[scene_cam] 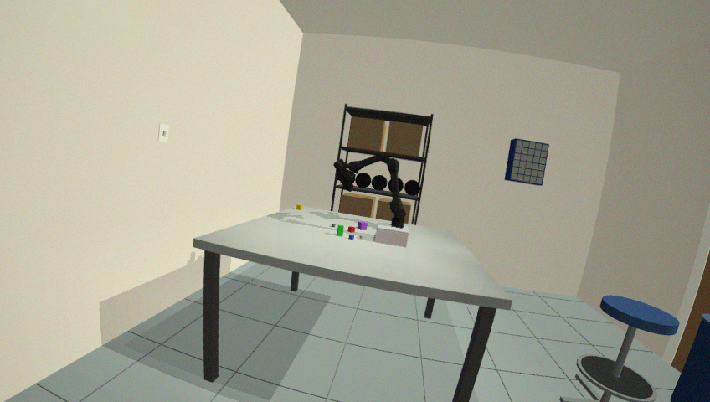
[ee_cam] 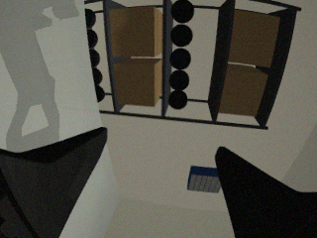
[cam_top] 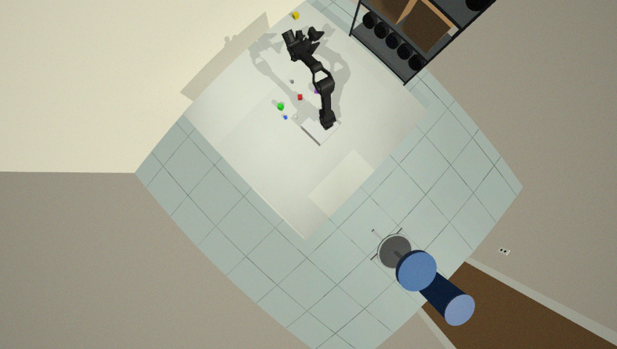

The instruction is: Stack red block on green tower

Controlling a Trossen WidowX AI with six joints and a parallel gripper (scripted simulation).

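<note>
The red block lies 12 cm behind my gripper tip, 24 cm to the left of it and 30 cm below it. The rest, counted from my gripper tip: small blue block: 18 cm behind, 40 cm to the left, 30 cm below; green block: 11 cm behind, 39 cm to the left, 30 cm below; purple block: 14 cm behind, 10 cm to the left, 29 cm below.
</note>
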